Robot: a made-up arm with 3 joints. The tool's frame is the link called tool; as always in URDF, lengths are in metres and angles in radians.
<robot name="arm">
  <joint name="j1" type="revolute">
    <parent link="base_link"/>
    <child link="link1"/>
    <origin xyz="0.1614 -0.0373 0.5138" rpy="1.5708 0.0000 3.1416"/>
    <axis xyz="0 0 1"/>
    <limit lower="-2.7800" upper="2.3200" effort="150" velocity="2.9"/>
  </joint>
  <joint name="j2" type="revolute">
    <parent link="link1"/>
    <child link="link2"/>
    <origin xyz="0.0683 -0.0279 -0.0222" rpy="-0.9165 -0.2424 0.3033"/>
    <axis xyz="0 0 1"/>
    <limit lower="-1.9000" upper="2.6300" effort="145" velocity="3.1"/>
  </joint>
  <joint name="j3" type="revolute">
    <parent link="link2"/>
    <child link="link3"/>
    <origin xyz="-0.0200 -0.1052 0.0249" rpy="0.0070 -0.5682 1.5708"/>
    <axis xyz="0 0 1"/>
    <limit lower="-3.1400" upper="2.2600" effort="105" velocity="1.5"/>
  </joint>
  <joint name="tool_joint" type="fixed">
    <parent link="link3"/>
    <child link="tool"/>
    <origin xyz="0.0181 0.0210 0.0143" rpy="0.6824 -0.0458 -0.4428"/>
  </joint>
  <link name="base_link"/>
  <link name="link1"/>
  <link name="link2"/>
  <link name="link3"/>
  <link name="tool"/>
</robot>
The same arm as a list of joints. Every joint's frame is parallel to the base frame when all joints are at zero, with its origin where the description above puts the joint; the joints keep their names.
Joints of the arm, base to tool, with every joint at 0 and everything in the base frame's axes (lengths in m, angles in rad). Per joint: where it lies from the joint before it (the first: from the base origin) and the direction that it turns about. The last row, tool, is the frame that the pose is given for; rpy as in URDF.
j1: axis 0 1 0 offset 0.1614 -0.0373 0.5138
j2: axis 0.37641 0.590816 0.713619 offset -0.0683 -0.0222 -0.0279
j3: axis 0.310803 0.914107 0.260402 offset 0.0279 0.0909 -0.0551
tool: offset 0.0276 0.0022 0.0144 rpy 1.2387 -1.3132 -2.4765
Joint limits (rad, base to tool): -2.7800..2.3200 -1.9000..2.6300 -3.1400..2.2600

